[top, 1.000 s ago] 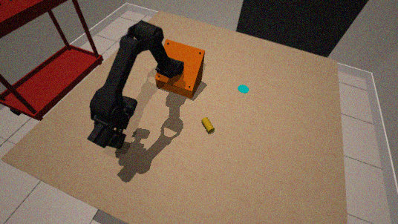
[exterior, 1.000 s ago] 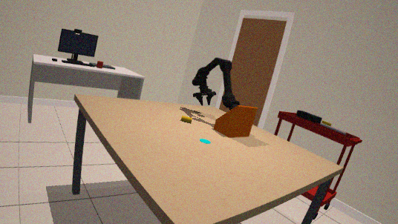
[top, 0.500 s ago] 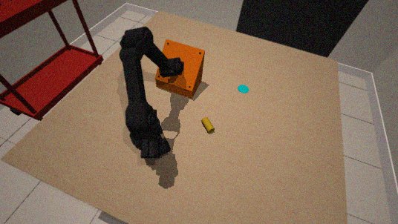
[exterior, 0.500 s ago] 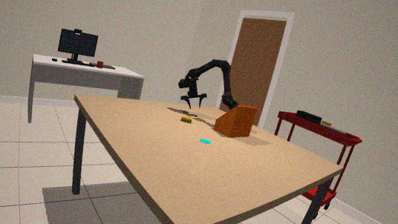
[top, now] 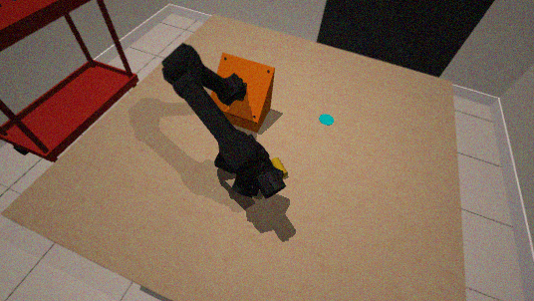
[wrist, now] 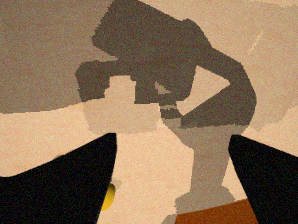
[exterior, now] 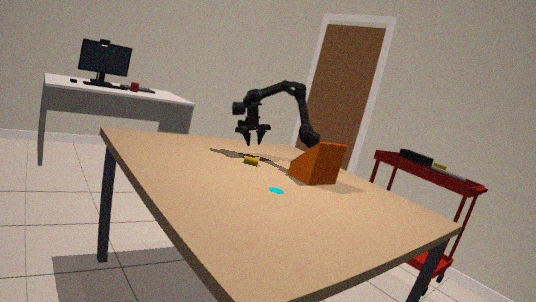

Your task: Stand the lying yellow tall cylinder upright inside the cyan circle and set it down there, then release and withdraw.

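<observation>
Right now the yellow tall cylinder is 8 cm ahead of my gripper tip, 10 cm to the left of it and 5 cm below it. Also, from my gripper tip: cyan circle: 19 cm ahead, 40 cm to the left, 6 cm below.
</observation>
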